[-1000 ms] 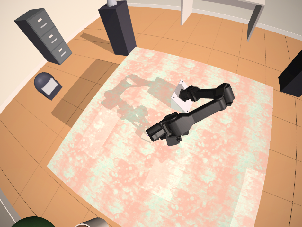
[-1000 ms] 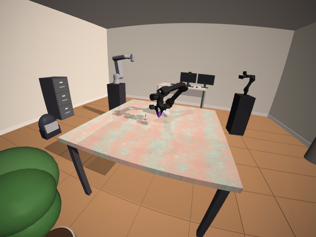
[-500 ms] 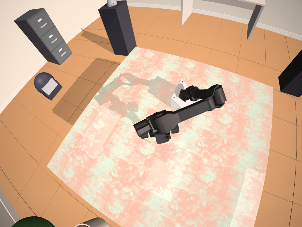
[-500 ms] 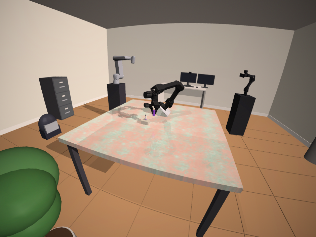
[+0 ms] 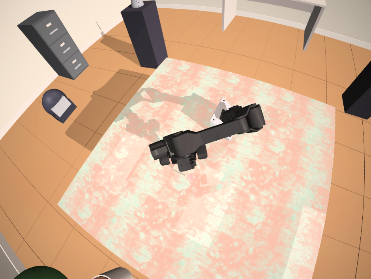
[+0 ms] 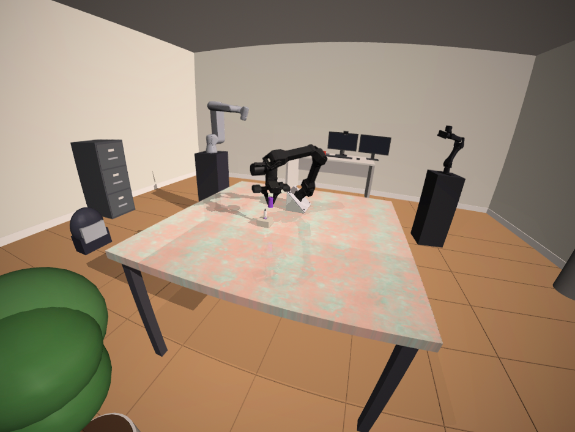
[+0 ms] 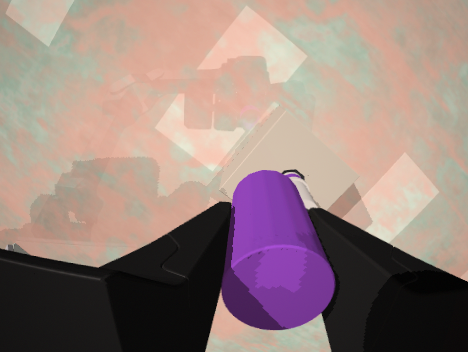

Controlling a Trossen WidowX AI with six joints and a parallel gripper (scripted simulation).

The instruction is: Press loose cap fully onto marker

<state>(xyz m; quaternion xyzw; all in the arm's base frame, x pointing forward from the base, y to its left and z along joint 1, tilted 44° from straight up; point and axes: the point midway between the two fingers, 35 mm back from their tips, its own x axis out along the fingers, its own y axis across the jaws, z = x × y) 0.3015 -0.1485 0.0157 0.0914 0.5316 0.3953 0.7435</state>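
My gripper tip is now 10 mm past the holder block, 30 mm to the left of it and 100 mm above it. The rest, counted from my gripper tip: purple marker cap (10 mm above).
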